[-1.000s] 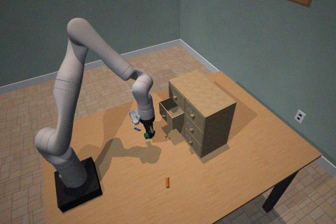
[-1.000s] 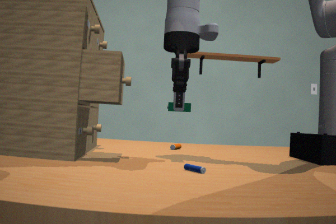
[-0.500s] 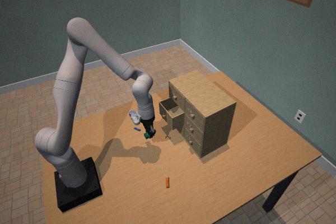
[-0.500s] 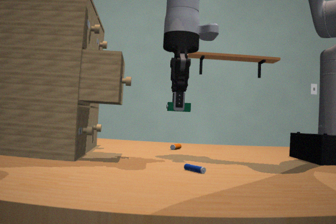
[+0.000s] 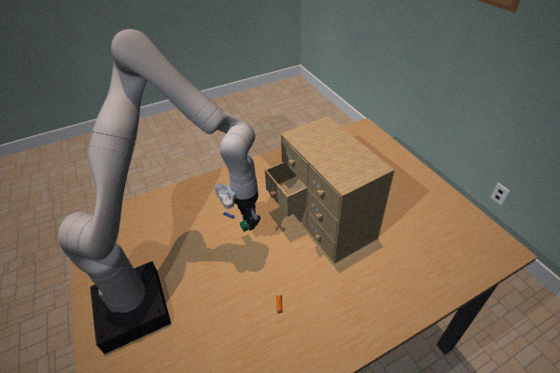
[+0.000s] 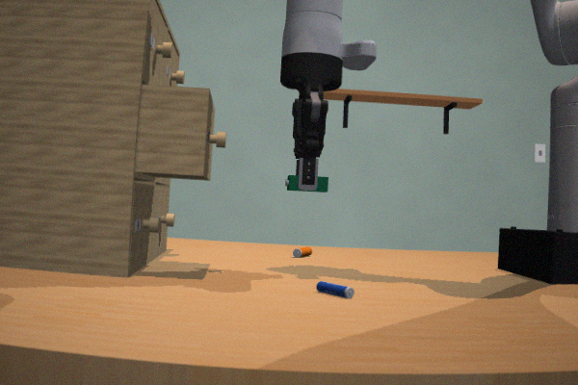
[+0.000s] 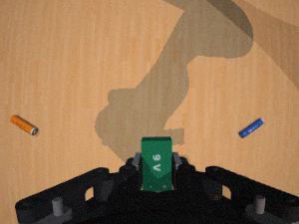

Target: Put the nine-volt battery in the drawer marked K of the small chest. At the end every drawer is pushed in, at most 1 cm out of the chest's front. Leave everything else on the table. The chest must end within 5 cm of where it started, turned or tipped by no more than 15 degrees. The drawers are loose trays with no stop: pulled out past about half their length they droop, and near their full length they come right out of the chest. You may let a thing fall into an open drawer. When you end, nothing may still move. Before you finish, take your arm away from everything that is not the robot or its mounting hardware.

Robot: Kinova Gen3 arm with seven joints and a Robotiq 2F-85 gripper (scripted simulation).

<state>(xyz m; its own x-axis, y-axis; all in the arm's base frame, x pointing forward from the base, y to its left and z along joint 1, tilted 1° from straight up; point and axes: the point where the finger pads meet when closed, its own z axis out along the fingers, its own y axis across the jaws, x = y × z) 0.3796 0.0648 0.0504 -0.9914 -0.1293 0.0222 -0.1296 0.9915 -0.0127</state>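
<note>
Now: the green nine-volt battery 10 mm below my hand and 10 mm ahead of it. Round my hand: blue cylindrical battery (150 mm to the left, 110 mm below, 40 mm behind); then orange cylindrical battery (220 mm to the right, 110 mm below).
</note>
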